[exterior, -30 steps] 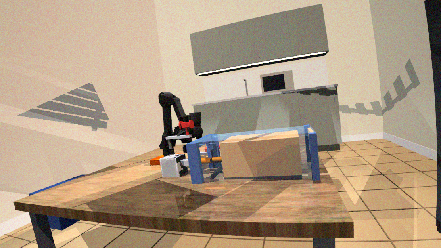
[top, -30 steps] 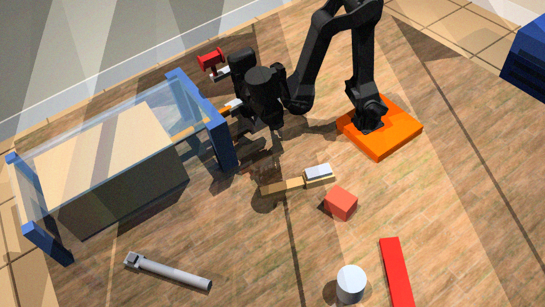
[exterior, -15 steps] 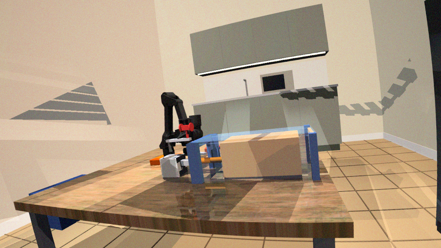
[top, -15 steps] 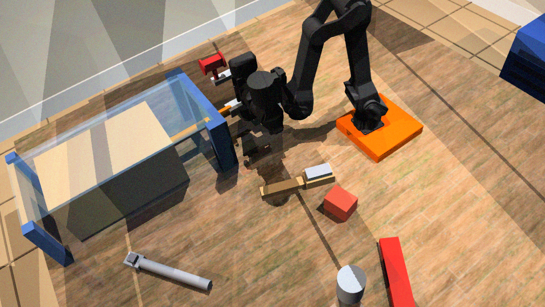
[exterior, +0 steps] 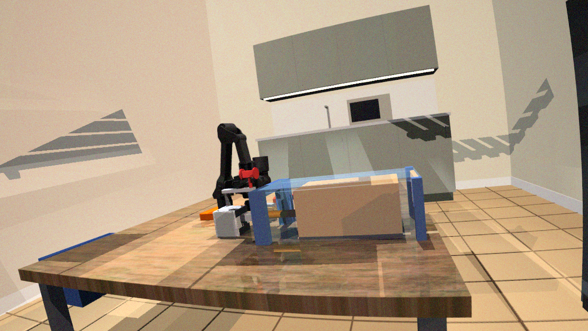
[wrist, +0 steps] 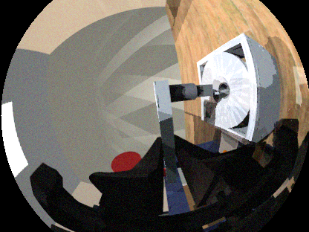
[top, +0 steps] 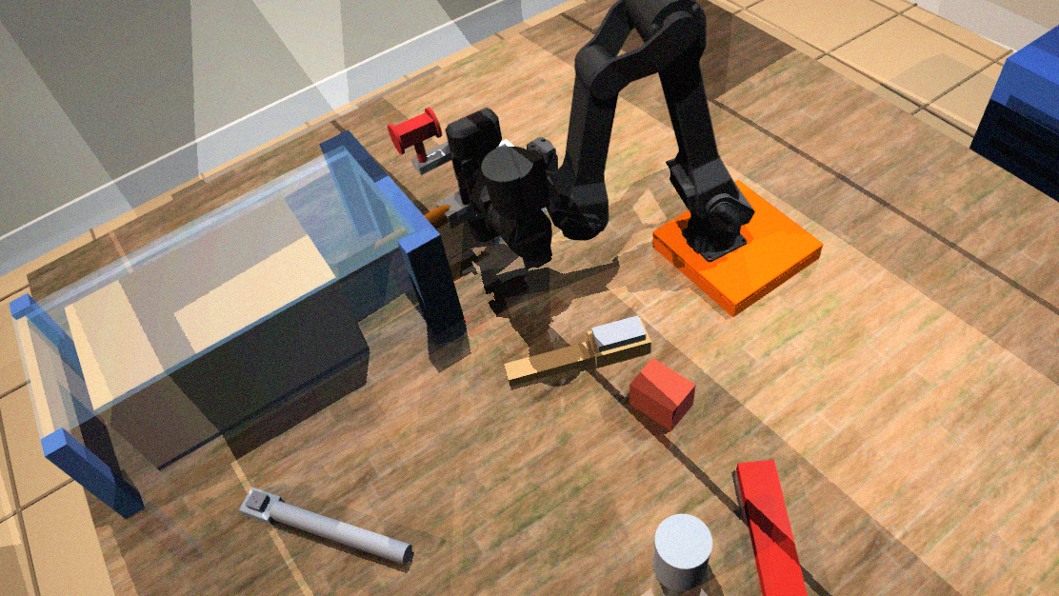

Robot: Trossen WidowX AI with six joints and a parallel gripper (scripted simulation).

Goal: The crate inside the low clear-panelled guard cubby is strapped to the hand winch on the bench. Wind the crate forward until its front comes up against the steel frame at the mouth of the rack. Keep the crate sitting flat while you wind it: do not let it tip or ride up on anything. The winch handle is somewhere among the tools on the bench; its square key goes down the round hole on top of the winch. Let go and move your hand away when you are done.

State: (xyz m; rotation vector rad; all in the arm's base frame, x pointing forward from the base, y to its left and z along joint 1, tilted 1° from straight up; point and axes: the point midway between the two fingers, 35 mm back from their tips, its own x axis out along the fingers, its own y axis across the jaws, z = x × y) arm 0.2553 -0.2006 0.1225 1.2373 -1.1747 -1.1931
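My gripper tip is now 5 cm short of the red knob, 4 cm below it and 1 cm to the right of it. Round my gripper tip: winch handle (1 cm to the left, 1 cm ahead, 1 cm above); wooden brush (29 cm to the left, 13 cm below, 2 cm behind); grey winch (12 cm below, 6 cm behind, 1 cm to the right).
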